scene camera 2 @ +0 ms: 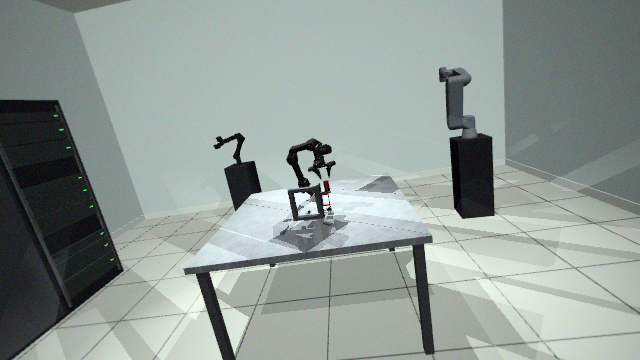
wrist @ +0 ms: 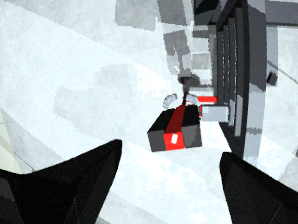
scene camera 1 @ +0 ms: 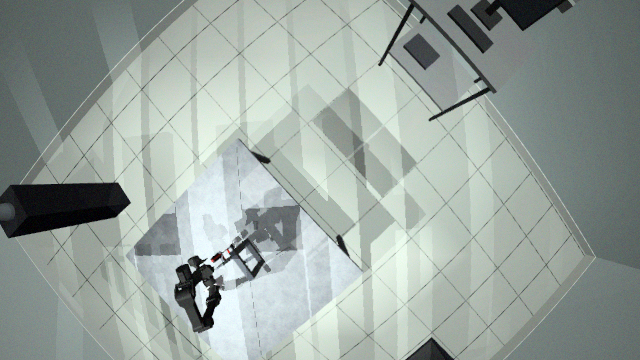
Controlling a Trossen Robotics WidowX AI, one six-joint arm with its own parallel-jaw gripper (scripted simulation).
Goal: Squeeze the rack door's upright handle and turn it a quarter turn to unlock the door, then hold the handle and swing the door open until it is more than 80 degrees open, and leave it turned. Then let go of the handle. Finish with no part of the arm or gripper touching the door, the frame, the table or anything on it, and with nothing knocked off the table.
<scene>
My gripper [wrist: 171, 153] is open, holding nothing. Also in view: a dark rack frame [scene camera 2: 318, 193].
</scene>
